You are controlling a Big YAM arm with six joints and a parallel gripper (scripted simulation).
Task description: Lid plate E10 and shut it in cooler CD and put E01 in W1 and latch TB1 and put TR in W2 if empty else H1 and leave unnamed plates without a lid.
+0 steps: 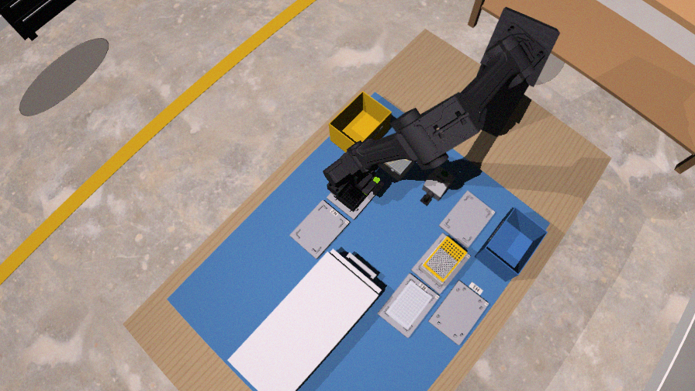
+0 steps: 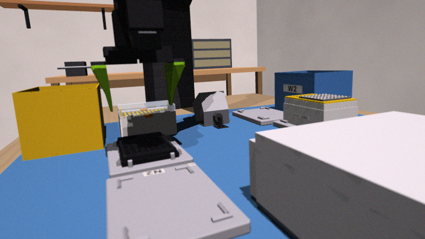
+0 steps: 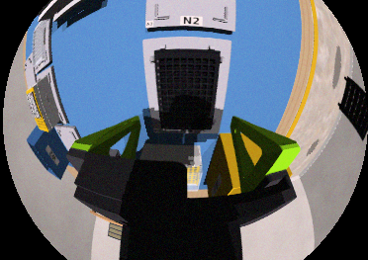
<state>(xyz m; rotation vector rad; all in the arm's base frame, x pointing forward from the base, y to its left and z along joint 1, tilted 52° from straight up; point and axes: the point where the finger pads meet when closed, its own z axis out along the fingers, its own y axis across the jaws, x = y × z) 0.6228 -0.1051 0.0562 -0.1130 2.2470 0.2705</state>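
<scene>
The black plate lies 80 mm below my hand. Round my hand: nest N4 (90 mm below); then tip box TB1 (170 mm behind, 50 mm below, 10 mm to the right); then nest N2 (170 mm ahead, 90 mm below, 40 mm to the left).
</scene>
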